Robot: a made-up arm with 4 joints.
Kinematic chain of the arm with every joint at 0, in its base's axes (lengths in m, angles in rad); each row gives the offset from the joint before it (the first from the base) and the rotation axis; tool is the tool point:
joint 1: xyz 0 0 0.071 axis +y
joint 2: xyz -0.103 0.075 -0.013 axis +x
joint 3: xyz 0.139 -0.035 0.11 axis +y
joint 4: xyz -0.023 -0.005 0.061 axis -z
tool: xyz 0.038 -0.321 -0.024
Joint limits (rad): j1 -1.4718..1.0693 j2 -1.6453..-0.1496 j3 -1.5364..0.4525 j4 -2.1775..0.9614
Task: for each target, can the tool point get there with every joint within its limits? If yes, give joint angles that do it. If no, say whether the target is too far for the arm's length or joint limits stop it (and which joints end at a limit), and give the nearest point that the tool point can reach.
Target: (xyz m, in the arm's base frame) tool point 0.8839 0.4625 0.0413
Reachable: no: too far | nearest point 0.3768 0.2466 0.0695 | short by 0.552 m
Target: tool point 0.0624 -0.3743 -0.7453
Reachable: no: too far | nearest point 0.1737 -0.0812 -0.1770 | short by 0.649 m
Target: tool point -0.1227 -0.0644 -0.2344
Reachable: no: joint limits stop it (at a limit: joint 1, joint 4) | nearest point -0.1655 -0.1335 -0.1392 | short by 0.125 m
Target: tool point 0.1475 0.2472 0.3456
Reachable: yes | joints -0.7270 -0.4068 -0.1209 -1.9375
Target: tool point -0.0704 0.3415 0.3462
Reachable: yes | joints -0.9818 -0.5873 -0.8340 -1.8923
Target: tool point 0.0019 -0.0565 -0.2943
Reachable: no: joint limits stop it (at a limit: joint 1, joint 2, joint 3) | nearest point 0.0221 0.0959 -0.2428 | short by 0.162 m
